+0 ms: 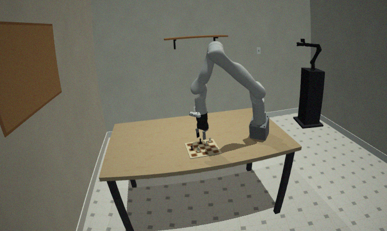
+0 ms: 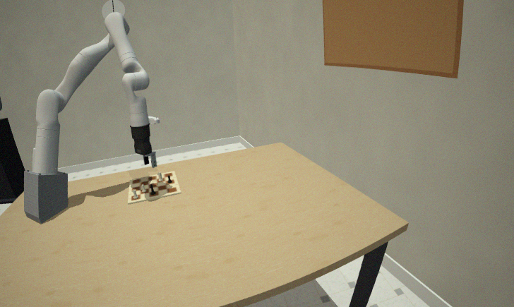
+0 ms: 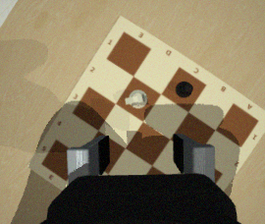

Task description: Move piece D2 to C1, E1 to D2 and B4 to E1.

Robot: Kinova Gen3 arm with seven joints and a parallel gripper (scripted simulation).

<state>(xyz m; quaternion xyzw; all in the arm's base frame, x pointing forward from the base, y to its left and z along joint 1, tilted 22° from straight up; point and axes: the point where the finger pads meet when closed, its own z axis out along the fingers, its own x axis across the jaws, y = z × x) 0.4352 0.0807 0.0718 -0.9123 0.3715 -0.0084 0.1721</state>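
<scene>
Now: hand 11 cm above the chessboard, 1 cm to the left of it and 1 cm past it. Also, from my hand: white piece: 9 cm below, 3 cm to the left, 2 cm ahead.
</scene>
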